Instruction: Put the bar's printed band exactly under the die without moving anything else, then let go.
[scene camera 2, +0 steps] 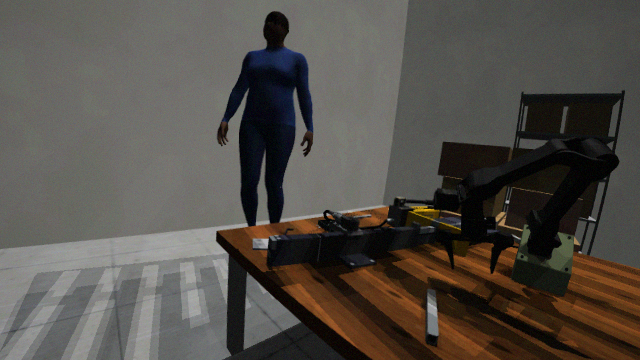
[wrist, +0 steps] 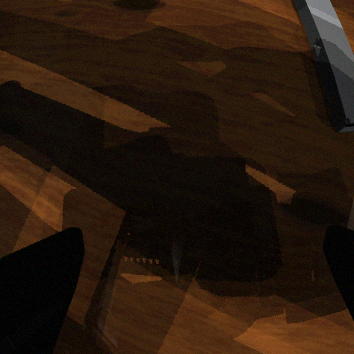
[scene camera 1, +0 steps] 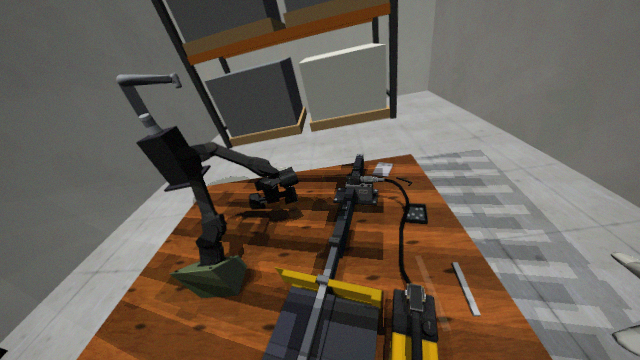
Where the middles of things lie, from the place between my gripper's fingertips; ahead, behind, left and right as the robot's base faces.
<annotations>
Right now my hand is 36 cm short of the yellow and black tool point(scene camera 1: 414, 322) and 59 cm to the left of it.
</annotations>
